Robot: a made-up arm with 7 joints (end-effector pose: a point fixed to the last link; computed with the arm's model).
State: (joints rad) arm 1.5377 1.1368 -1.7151 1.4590 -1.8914 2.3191 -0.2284
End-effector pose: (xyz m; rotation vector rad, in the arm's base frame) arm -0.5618 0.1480 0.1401 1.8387 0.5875 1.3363
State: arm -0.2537 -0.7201 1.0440 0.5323 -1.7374 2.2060 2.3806
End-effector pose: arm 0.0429 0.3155 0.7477 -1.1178 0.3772 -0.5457
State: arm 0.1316 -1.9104 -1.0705 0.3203 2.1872 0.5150 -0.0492
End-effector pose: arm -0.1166 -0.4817 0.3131 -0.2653 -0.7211 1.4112
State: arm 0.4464 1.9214 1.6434 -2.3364 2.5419 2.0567 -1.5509
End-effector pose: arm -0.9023 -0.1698 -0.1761 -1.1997 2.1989 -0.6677
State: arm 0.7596 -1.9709 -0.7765 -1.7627 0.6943 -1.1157 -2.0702
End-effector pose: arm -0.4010 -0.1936 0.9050 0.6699 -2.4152 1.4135
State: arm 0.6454 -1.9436 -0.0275 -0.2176 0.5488 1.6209 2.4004
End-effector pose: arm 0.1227 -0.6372 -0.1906 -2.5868 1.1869 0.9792
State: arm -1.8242 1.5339 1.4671 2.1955 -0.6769 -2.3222 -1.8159
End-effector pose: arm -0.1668 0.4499 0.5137 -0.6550 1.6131 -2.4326
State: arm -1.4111 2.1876 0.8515 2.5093 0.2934 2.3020 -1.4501
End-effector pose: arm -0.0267 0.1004 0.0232 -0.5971 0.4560 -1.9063
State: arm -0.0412 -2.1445 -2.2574 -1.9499 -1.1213 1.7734 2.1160
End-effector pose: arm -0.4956 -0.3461 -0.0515 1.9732 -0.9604 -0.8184
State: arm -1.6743 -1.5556 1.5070 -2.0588 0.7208 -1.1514 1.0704
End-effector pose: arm -0.9178 0.5303 0.4777 -1.4543 -1.2358 1.4489
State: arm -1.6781 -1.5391 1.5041 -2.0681 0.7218 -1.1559 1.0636
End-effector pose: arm -0.9095 0.5307 0.4875 -1.4520 -1.2325 1.4429
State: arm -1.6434 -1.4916 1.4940 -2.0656 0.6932 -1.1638 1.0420
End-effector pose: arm -0.9001 0.5000 0.5379 -1.4022 -1.2228 1.4447
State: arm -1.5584 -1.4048 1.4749 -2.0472 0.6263 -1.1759 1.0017
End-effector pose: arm -0.8780 0.4321 0.6362 -1.2974 -1.1918 1.4644
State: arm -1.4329 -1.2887 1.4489 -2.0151 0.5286 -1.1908 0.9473
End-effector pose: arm -0.8256 0.3457 0.7612 -1.1659 -1.1209 1.5133
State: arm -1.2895 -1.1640 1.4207 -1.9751 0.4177 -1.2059 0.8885
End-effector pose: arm -0.7416 0.2726 0.8786 -1.0499 -1.0101 1.5921
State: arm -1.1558 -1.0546 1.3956 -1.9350 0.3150 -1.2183 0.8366
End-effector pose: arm -0.6512 0.2334 0.9626 -0.9774 -0.8868 1.6833
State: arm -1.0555 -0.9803 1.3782 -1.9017 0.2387 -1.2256 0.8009
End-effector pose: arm -0.5851 0.2220 1.0084 -0.9469 -0.7880 1.7608
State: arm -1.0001 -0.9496 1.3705 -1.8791 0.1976 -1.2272 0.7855
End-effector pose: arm -0.5568 0.2194 1.0258 -0.9392 -0.7368 1.8068
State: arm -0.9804 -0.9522 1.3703 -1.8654 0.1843 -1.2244 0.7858
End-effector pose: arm -0.5570 0.2154 1.0280 -0.9384 -0.7258 1.8251
